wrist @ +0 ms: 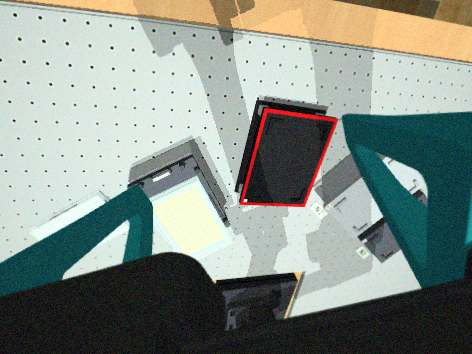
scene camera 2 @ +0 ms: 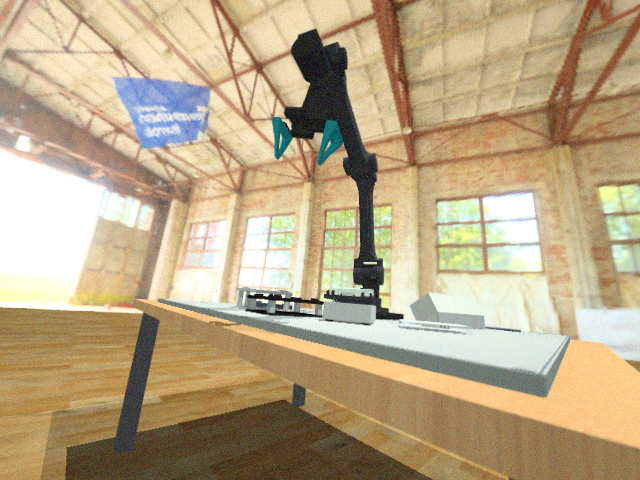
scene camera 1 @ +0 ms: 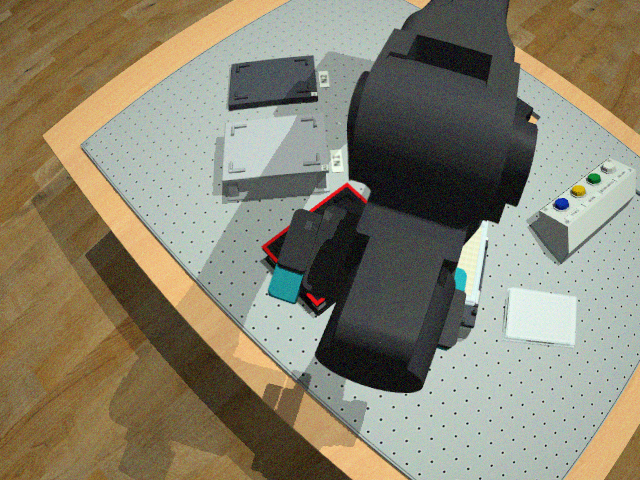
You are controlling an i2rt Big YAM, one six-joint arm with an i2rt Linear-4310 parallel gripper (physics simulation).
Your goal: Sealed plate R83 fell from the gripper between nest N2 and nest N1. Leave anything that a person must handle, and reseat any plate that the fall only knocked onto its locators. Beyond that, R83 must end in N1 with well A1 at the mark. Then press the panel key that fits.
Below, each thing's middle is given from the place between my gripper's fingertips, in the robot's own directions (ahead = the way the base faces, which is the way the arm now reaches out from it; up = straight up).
Now: hand 230 mm past the lid (scene camera 1: 471,260) and 230 mm above it. From my hand the other things lie so: black plate with red outline (scene camera 1: 358,205) (150 mm behind, 160 mm to the right, 270 mm below).
